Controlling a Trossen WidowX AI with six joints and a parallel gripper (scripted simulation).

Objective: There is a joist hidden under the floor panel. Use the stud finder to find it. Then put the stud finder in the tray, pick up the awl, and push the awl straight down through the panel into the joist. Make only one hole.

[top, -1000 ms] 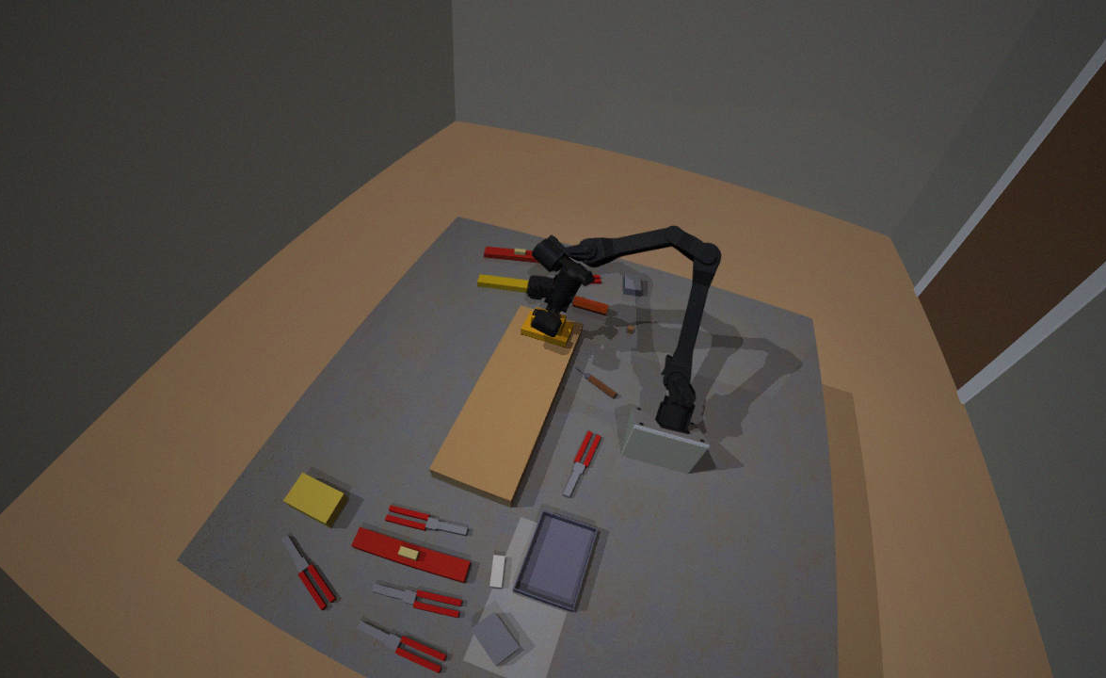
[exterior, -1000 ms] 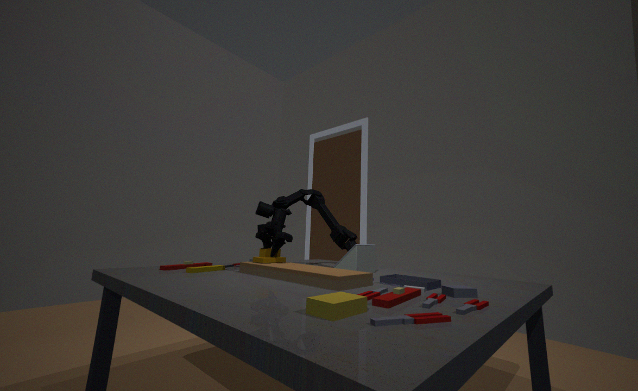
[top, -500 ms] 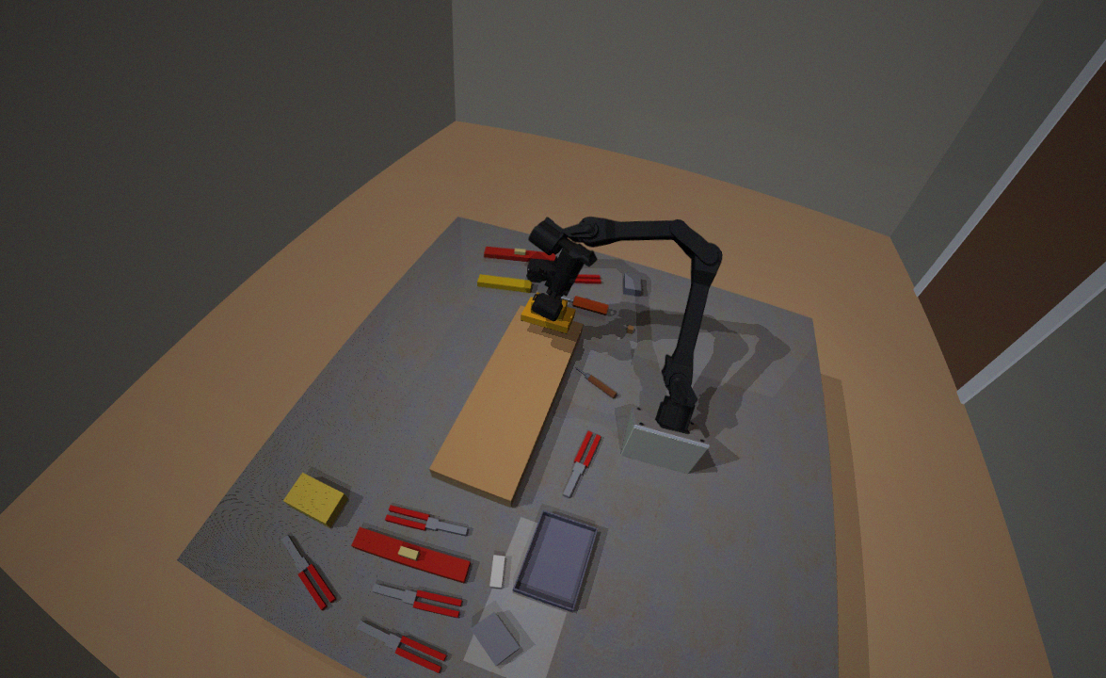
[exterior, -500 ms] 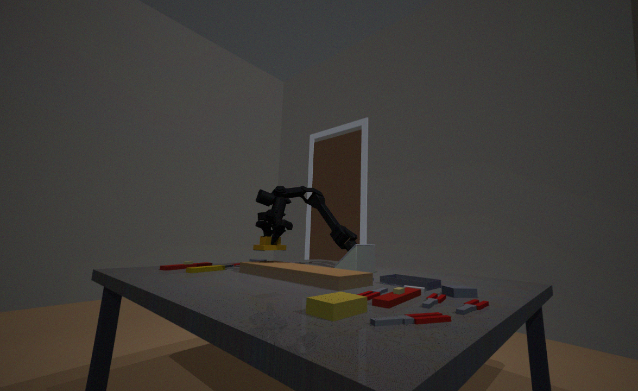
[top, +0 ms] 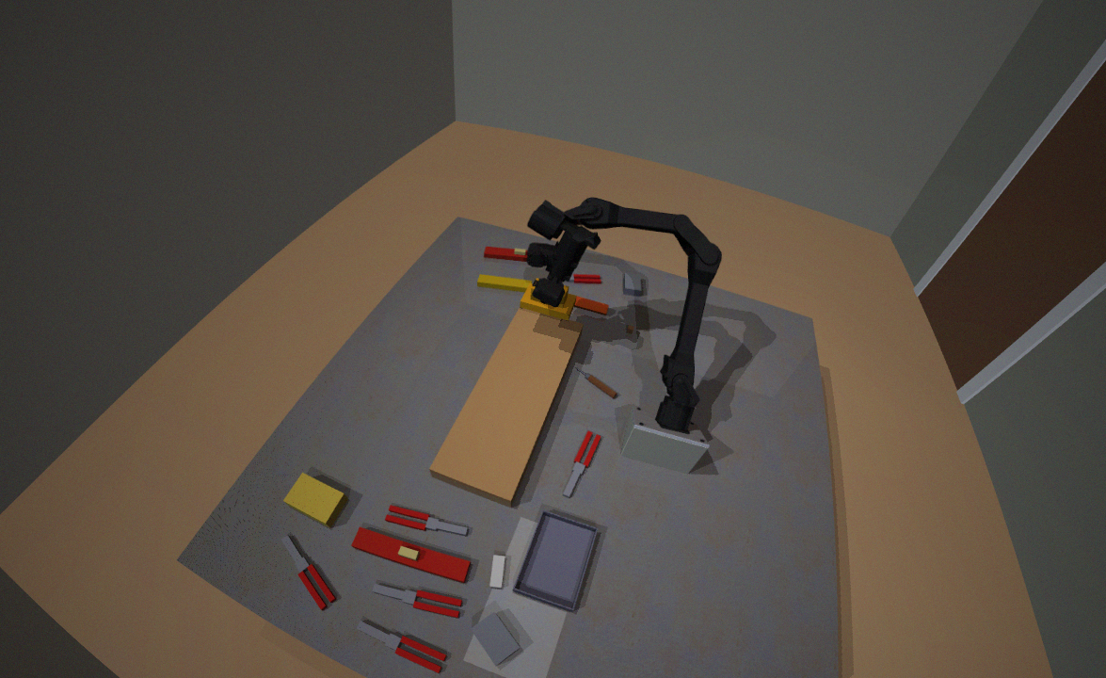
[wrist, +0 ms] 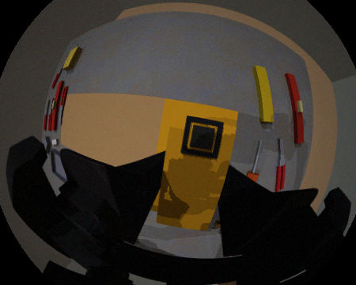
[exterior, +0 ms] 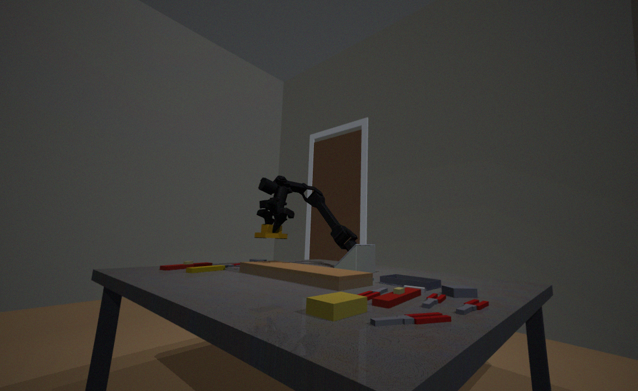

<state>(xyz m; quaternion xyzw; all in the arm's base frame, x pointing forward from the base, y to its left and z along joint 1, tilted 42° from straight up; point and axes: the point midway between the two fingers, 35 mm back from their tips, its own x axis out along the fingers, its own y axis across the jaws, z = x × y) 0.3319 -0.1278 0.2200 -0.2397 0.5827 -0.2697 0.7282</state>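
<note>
Now: the grey tray 550 mm to the left of my gripper tip, 150 mm below it and 140 mm behind it. The rest, counted from my gripper tip: yellow stud finder: 20 mm above, 10 mm ahead; yellow bar: 200 mm to the right, 160 mm below, 150 mm ahead; awl: 160 mm below, 150 mm behind, 90 mm to the left.
</note>
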